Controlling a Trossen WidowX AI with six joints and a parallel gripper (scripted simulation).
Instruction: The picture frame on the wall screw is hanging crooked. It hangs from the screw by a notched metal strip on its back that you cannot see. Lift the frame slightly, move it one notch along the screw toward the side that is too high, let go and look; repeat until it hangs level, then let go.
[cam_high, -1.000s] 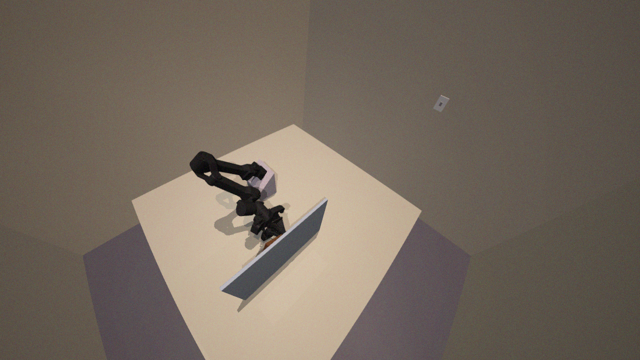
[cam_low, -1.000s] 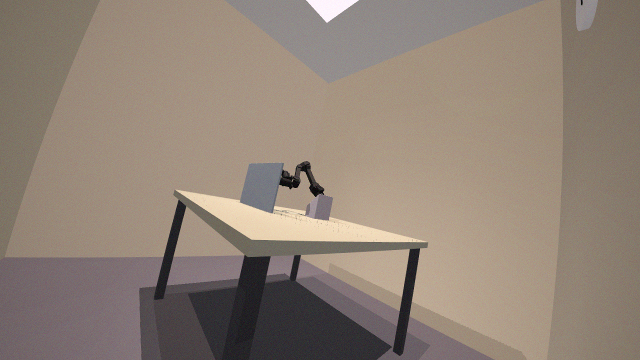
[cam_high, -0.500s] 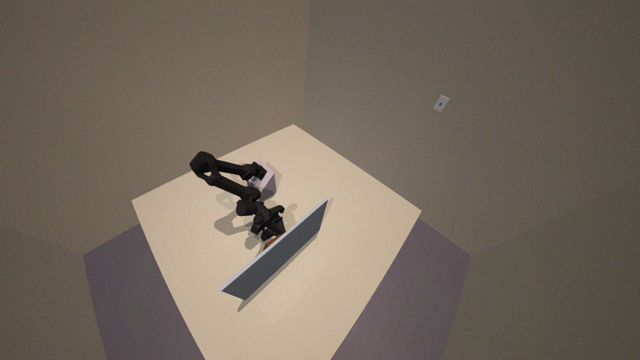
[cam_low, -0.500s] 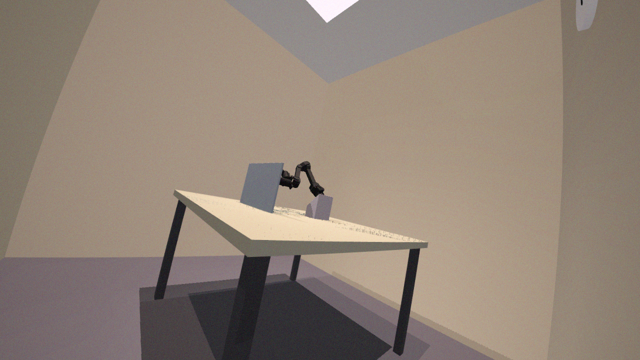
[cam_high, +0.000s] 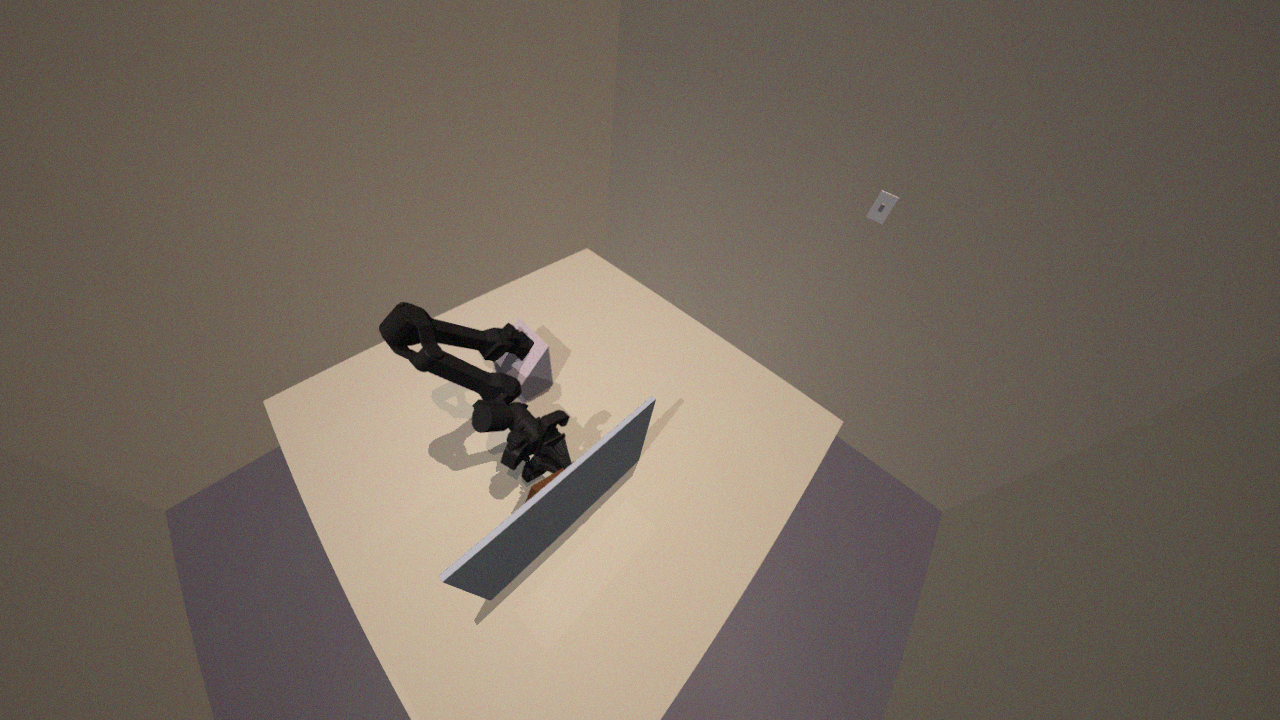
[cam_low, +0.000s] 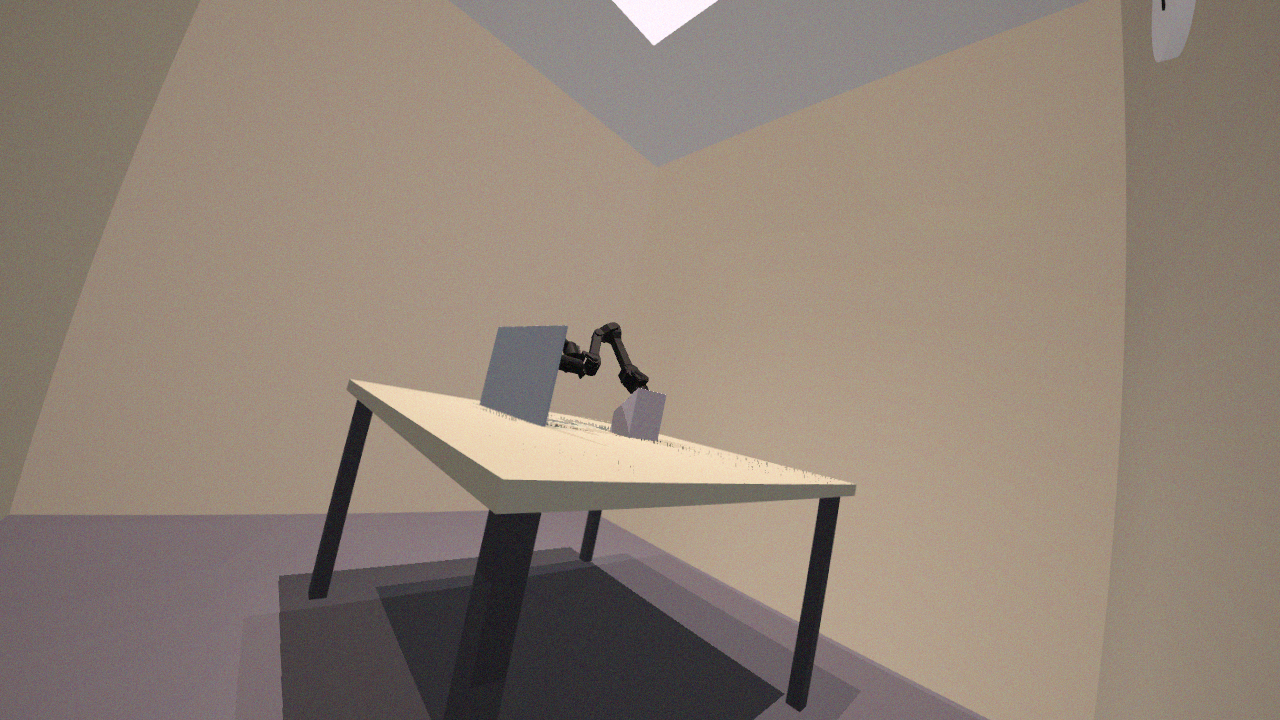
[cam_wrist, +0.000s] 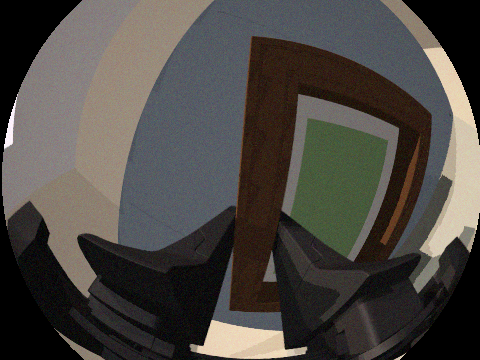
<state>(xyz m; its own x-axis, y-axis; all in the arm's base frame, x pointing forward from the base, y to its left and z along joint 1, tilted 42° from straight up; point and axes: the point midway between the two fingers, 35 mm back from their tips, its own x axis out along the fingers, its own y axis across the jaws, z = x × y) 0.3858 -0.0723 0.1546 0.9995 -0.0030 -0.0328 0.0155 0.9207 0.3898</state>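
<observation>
Right now the picture frame is 50 mm below my gripper tip and 20 mm to the right of it. Also, from my gripper tip: wall panel (60 mm below, 20 mm to the right, 20 mm ahead).
</observation>
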